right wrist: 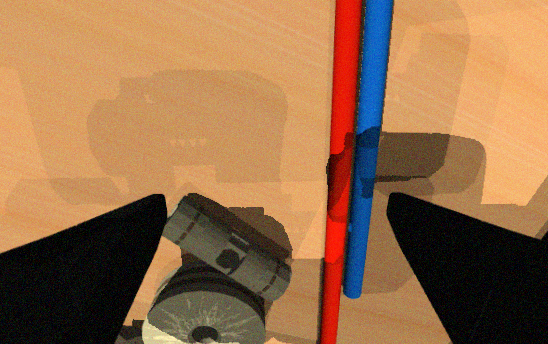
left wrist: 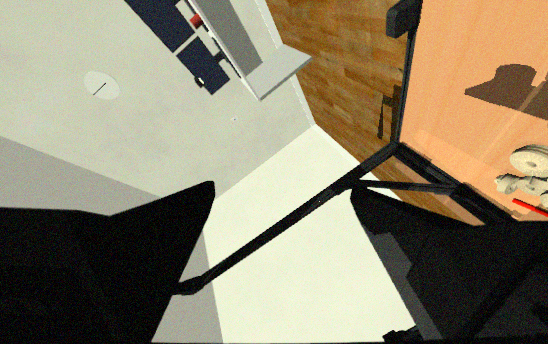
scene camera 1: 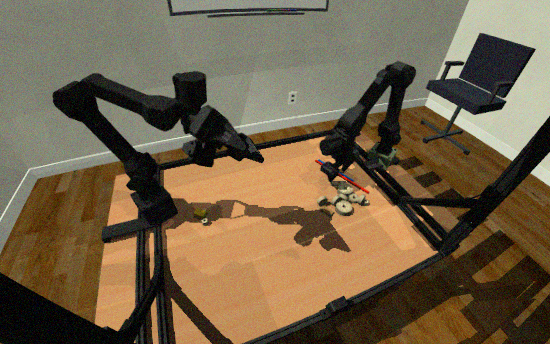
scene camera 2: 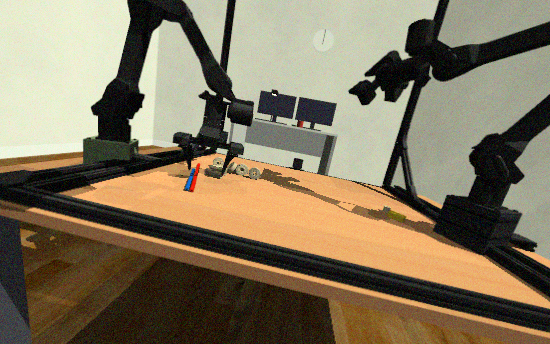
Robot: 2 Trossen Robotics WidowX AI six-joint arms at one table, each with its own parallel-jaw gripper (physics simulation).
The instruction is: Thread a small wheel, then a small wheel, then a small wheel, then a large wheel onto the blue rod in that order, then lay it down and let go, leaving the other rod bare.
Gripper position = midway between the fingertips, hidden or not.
Note:
The left gripper (scene camera 1: 255, 155) is open and holds nothing. The right gripper (scene camera 2: 206, 172) is open and holds nothing. Also in view: a red rod (right wrist: 347, 29). On the table rests a blue rod (right wrist: 376, 37).
The left gripper is seen too in the left wrist view (left wrist: 284, 190) and in scene camera 2 (scene camera 2: 356, 83). The right gripper shows as well in the right wrist view (right wrist: 278, 204). The left wrist view does not show the blue rod: it is out of frame.

